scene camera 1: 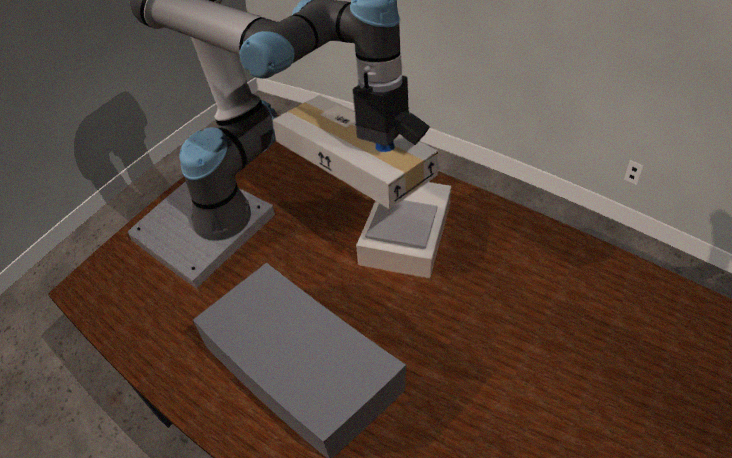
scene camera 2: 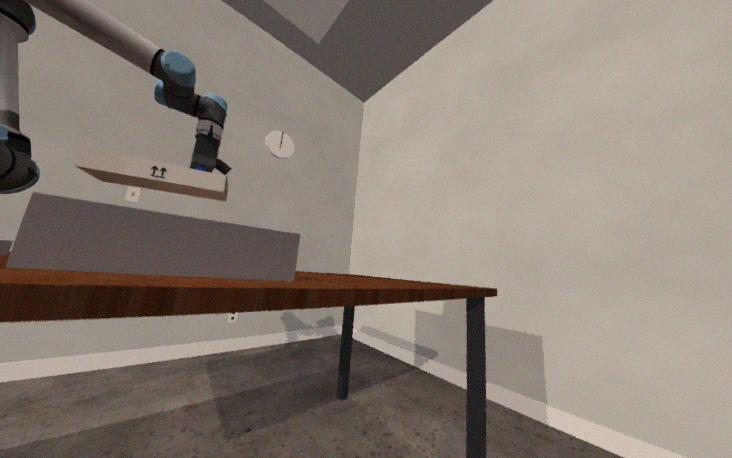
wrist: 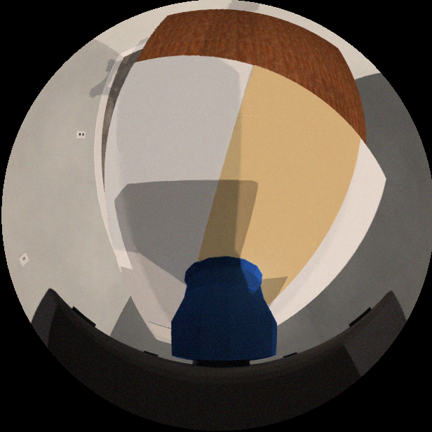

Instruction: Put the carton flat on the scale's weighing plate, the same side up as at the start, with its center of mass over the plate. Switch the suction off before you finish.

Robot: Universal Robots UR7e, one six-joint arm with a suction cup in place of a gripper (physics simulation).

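Where they show: hand at its tool point: (scene camera 1: pixel 385 152); arm's base at its link origin: (scene camera 1: pixel 221 218).
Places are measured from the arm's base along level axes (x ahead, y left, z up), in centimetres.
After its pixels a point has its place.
The long white carton (scene camera 1: pixel 350 172) {y 4.2, x 36.7, z 24.4 cm} (scene camera 2: pixel 183 177) {y 4.5, x 35.4, z 23.4 cm} (wrist: pixel 175 125) with a tan tape strip hangs in the air, roughly level, its side arrows pointing up. My blue suction cup (scene camera 1: pixel 384 146) (scene camera 2: pixel 201 169) (wrist: pixel 223 310) is on its top face, nearer the right end in scene camera 1, and holds it. The white scale (scene camera 1: pixel 394 259) {y 8.6, x 43.0, z 0.7 cm} stands on the table with its grey weighing plate (scene camera 1: pixel 404 224) {y 15.3, x 41.6, z 4.5 cm}. In scene camera 1 the carton's right end hides the back of the scale, and most of the carton reaches left towards the arm. The scale does not show in the wrist view.
A large grey block (scene camera 1: pixel 302 351) {y -22.8, x 42.8, z 6.6 cm} (scene camera 2: pixel 161 237) {y -31.7, x 34.4, z 2.6 cm} lies on the wooden table (scene camera 1: pixel 539 324) {y 10.3, x 77.1, z -3.3 cm} (scene camera 2: pixel 388 286) {y -44.3, x 75.6, z -3.3 cm} in front of the arm's base plate (scene camera 1: pixel 167 232) {y -11.2, x -9.7, z -0.1 cm}. The arm's lower joints stand close to the carton's left end in scene camera 1. A wall runs behind the table.
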